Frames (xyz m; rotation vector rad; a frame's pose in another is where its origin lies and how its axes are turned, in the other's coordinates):
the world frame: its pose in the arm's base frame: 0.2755 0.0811 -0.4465 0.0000 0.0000 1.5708
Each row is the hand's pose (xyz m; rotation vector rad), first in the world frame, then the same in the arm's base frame.
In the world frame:
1: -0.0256 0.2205 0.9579 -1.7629 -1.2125 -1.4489
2: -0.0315 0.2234 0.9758 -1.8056 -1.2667 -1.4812
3: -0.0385 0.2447 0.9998 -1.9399 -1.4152 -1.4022
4: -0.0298 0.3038 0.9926 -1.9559 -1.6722 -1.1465
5: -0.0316 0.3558 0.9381 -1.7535 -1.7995 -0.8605
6: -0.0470 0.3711 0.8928 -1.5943 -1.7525 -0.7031
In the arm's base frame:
1: 0.0550 0.0555 0.5114 -0.3391 -1.8329 -0.4369
2: 0.0521 0.0496 0.5293 -0.3292 -1.8770 -0.5036
3: 0.0308 0.0426 0.5533 -0.3206 -2.0498 -0.5467
4: -0.0283 0.0513 0.5461 -0.1779 -2.2754 -0.4299
5: -0.0803 0.0495 0.4916 0.0302 -2.3310 -0.1328
6: -0.0956 0.0341 0.4463 0.1070 -2.2640 0.1066

